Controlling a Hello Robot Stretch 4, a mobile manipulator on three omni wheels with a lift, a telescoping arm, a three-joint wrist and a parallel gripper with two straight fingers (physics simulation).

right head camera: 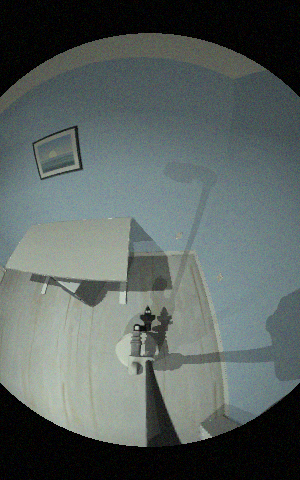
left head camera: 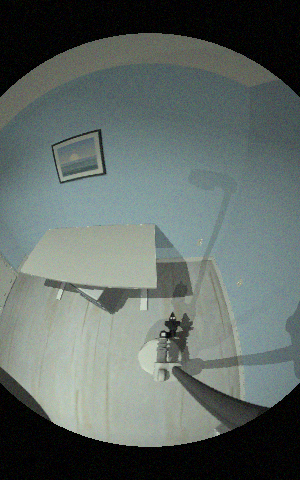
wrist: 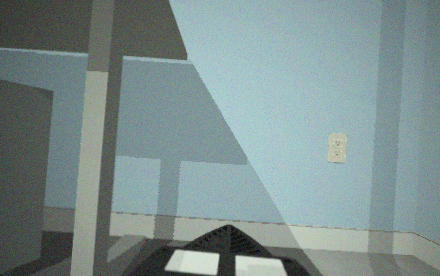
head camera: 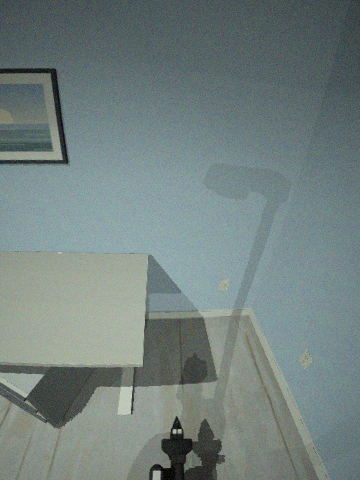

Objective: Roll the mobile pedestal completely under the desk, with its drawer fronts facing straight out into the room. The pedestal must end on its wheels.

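Observation:
The pale desk (head camera: 75, 310) (left head camera: 100, 255) (right head camera: 75, 250) stands against the blue wall; its dark underside (wrist: 45, 25) shows in the wrist view. The pedestal (head camera: 24, 384) (left head camera: 91, 291) (right head camera: 69, 286) (wrist: 22, 175) is turned at an angle, partly under the desk, with a corner jutting past the front edge. Its top is white and its near side is dark; its wheels and drawer details cannot be made out. My gripper (head camera: 176, 422) (left head camera: 172, 316) (right head camera: 147, 310) (wrist: 227, 244) is shut and empty, low over the floor, right of the desk and apart from the pedestal.
A pale desk leg (head camera: 126, 390) (left head camera: 144, 299) (right head camera: 123, 292) (wrist: 90, 150) stands between my gripper and the pedestal. The right wall and its baseboard (head camera: 287, 400) run along the right. Wall outlets (head camera: 224, 284) (wrist: 337, 148) and a framed picture (left head camera: 79, 156) are on the walls.

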